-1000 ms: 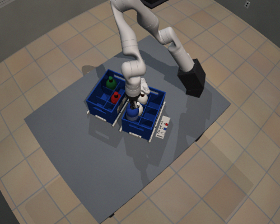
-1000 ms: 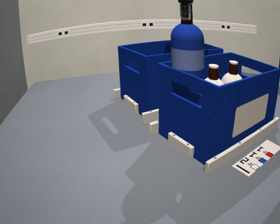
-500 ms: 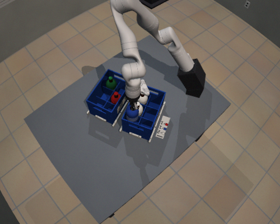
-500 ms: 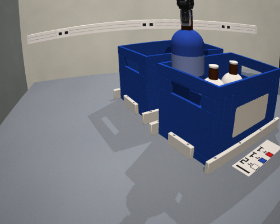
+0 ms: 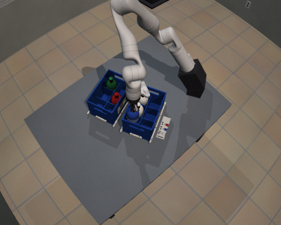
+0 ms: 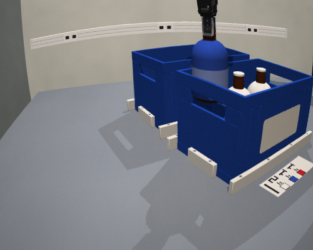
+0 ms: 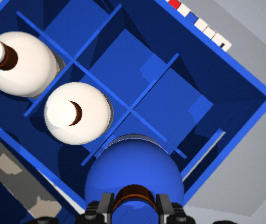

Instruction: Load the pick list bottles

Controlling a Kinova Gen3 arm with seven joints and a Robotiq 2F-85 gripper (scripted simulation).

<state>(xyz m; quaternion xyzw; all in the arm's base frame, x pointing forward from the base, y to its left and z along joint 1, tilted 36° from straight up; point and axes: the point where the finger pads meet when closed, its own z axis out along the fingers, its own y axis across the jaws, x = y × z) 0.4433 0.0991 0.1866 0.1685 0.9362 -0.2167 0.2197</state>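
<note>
My hand is 70 mm above the blue-label bottle. Round my hand: white bottle: 160 mm behind, 70 mm to the right, 190 mm below; then pick list: 140 mm behind, 140 mm to the left, 270 mm below; then red-label bottle: 30 mm behind, 180 mm to the right, 190 mm below.
</note>
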